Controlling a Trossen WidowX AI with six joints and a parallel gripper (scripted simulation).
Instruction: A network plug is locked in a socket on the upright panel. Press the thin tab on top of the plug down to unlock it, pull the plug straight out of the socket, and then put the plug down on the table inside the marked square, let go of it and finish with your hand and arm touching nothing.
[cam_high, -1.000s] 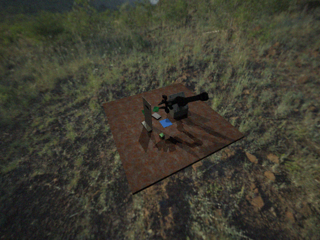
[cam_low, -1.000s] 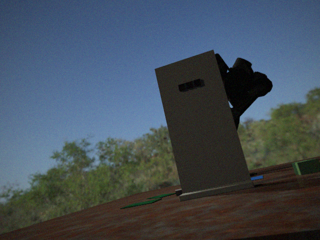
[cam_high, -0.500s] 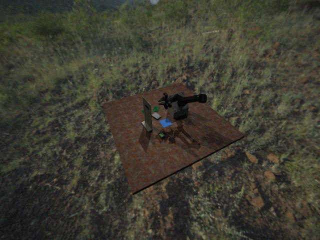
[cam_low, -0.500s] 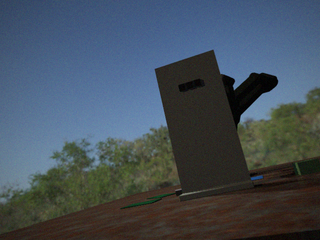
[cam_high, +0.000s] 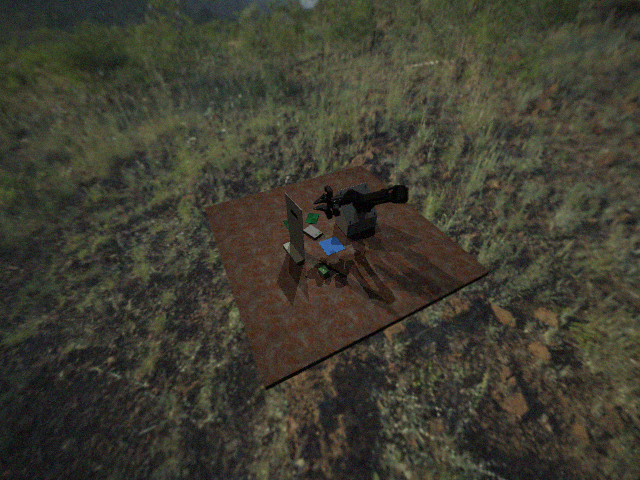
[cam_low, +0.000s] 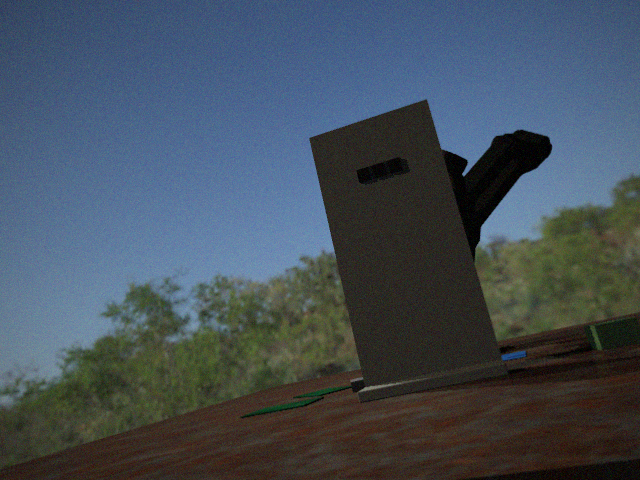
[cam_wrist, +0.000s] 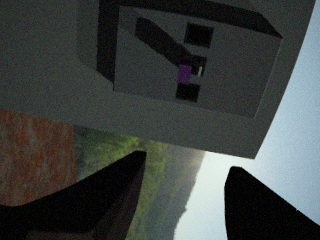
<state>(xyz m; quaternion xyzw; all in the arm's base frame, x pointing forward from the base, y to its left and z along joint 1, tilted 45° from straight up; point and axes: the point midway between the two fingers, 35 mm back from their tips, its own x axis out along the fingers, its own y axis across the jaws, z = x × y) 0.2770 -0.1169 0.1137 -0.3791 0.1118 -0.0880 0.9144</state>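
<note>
Right now my gripper tip is 100 mm short of the network plug. Also, from my gripper tip: grey panel (120 mm ahead, 120 mm below); then blue marked square (80 mm behind, 70 mm to the left, 280 mm below); then flat grey piece (50 mm behind, 90 mm to the right, 280 mm below).
</note>
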